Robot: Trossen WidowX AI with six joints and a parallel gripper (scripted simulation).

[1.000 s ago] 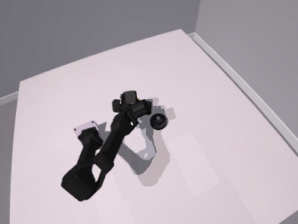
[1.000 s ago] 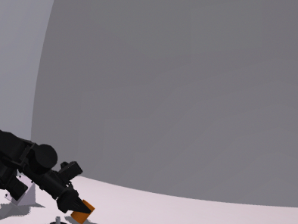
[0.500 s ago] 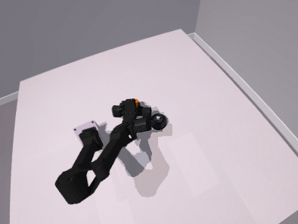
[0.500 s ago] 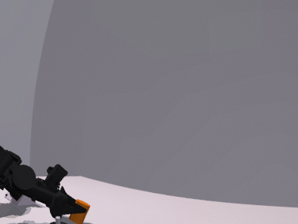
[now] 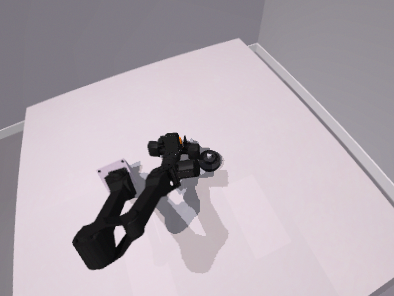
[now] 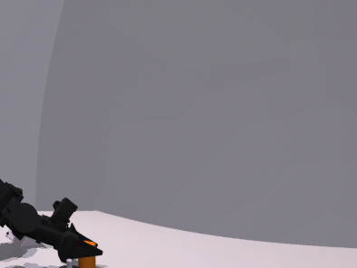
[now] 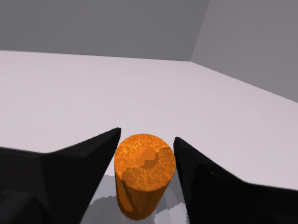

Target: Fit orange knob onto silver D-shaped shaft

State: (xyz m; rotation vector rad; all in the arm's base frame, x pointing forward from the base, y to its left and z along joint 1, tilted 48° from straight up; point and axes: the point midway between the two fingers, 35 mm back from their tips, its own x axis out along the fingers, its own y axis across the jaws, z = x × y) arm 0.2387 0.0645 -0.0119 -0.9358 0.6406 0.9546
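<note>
Now: the orange knob 30 mm to the right of my gripper tip and 10 mm behind it. Round my gripper tip: round pedestal (130 mm to the right, 80 mm ahead, 20 mm below).
</note>
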